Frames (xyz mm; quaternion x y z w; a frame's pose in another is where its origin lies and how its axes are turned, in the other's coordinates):
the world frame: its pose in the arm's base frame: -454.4 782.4 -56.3 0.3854 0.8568 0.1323 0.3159
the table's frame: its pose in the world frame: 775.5 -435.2 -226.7 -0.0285 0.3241 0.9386 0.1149
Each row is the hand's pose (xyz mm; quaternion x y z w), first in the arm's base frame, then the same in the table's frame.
Working: the arm's base frame: its pose in the table's frame: 1543.0 517.9 475.5 0.7966 -0.1647 0.4610 0.3546

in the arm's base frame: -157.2 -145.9 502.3 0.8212 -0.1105 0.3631 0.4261
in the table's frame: 1857.5 249.0 118.9 -0.6218 0.0200 -0.3724 0.6887
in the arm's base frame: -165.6 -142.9 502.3 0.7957 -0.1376 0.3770 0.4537
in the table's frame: 1851.3 246.4 113.0 -0.6449 0.0570 -0.3643 0.6694
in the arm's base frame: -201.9 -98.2 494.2 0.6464 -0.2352 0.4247 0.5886
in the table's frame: 1801.1 218.8 103.2 -0.7366 0.2206 -0.3411 0.5408
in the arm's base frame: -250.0 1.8 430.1 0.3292 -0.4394 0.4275 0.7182
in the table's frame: 1677.5 192.3 124.3 -0.8210 0.4629 -0.1869 0.2770
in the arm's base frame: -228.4 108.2 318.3 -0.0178 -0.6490 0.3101 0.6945
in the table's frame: 1557.0 199.9 222.8 0.7951 -0.5997 -0.0898 0.0106
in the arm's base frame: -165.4 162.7 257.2 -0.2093 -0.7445 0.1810 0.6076
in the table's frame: 1519.9 209.9 318.7 0.7232 -0.6047 -0.2832 0.1761
